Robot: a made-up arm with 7 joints. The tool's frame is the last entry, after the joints. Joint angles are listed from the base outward.
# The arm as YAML. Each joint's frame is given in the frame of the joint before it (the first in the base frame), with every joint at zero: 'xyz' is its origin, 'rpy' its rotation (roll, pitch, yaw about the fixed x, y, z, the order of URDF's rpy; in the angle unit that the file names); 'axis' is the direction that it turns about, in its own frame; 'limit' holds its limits. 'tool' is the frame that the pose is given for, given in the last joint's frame.
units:
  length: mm
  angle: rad
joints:
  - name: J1
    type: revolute
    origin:
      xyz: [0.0, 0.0, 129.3]
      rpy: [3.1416, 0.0, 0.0]
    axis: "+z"
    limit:
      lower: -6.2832
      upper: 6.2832
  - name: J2
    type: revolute
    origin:
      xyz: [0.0, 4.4, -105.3]
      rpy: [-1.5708, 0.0, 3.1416]
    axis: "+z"
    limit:
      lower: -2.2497
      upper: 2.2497
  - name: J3
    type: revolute
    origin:
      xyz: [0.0, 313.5, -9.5]
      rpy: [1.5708, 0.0, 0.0]
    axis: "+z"
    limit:
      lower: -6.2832
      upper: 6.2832
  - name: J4
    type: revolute
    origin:
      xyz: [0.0, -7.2, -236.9]
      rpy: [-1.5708, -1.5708, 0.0]
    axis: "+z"
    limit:
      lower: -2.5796
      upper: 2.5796
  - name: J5
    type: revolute
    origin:
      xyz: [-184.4, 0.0, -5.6]
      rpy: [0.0, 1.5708, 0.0]
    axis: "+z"
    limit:
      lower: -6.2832
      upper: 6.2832
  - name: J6
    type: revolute
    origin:
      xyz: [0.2, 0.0, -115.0]
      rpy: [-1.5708, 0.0, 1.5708]
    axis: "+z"
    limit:
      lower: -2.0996
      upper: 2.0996
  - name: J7
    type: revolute
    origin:
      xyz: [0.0, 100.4, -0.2]
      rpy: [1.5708, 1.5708, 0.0]
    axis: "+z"
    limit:
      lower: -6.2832
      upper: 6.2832
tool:
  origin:
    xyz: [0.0, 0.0, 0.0]
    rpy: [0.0, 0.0, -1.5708]
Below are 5 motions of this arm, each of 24 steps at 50 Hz.
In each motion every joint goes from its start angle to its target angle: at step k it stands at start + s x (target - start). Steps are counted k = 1, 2, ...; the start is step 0. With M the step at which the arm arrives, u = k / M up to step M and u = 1 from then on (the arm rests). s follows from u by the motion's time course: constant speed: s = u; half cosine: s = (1 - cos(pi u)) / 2; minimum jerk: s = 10 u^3 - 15 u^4 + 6 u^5.
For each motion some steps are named. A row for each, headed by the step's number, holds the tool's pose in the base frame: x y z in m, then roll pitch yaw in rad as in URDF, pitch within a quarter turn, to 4 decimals.
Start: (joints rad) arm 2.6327 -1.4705 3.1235 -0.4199 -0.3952 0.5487 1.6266
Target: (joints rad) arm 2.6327 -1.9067 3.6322 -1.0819 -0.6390 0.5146 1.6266
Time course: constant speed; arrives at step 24
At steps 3, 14, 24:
3: 0.7749 0.4652 0.4196 1.6057 0.2601 -0.8376
14: 0.7183 0.5090 0.3366 1.6683 0.1051 -0.7061
24: 0.6245 0.5549 0.2432 1.6762 -0.0057 -0.4962

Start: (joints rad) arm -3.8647 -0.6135 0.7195 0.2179 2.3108 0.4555 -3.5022
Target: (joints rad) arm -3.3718 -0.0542 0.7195 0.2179 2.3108 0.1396 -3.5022
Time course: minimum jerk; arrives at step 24
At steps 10, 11, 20, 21, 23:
10: 0.2651 0.2613 1.1020 3.0138 -0.6141 -2.0661
11: 0.2408 0.2319 1.1179 3.0488 -0.5551 -2.1201
20: 0.0074 0.0862 1.1770 -3.0251 -0.1252 -2.4355
21: -0.0024 0.0835 1.1773 -3.0182 -0.1098 -2.4450
23: -0.0101 0.0815 1.1774 -3.0127 -0.0975 -2.4524

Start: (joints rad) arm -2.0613 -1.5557 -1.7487 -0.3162 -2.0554 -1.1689 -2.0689
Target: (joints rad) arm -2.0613 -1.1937 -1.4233 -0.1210 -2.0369 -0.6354 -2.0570
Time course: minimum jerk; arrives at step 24
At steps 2, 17, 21, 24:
2: 0.4696 -0.7516 0.3536 3.0511 -0.7037 1.4924
17: 0.4452 -0.7333 0.5926 -2.8043 -0.5179 1.2300
21: 0.4356 -0.7246 0.6309 -2.7518 -0.4880 1.1830
24: 0.4343 -0.7234 0.6354 -2.7459 -0.4845 1.1774

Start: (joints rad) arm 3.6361 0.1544 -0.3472 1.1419 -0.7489 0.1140 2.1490
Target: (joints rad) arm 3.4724 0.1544 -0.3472 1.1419 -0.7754 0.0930 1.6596
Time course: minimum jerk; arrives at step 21
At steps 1, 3, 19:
1: -0.4475 0.1210 0.8814 1.7782 0.2013 1.5303
3: -0.4480 0.1194 0.8815 1.7791 0.2125 1.5362
19: -0.4610 0.0484 0.8830 1.8594 0.6989 1.8260

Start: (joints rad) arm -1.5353 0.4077 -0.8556 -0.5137 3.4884 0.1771 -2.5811
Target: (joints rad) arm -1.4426 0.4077 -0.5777 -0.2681 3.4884 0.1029 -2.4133
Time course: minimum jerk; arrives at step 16
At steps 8, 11, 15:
8: 0.1477 0.2423 1.1209 -2.8520 0.0702 1.1532
11: 0.1286 0.2606 1.1262 -2.9697 0.1265 1.0034
15: 0.1201 0.2726 1.1273 -3.0371 0.1522 0.9153

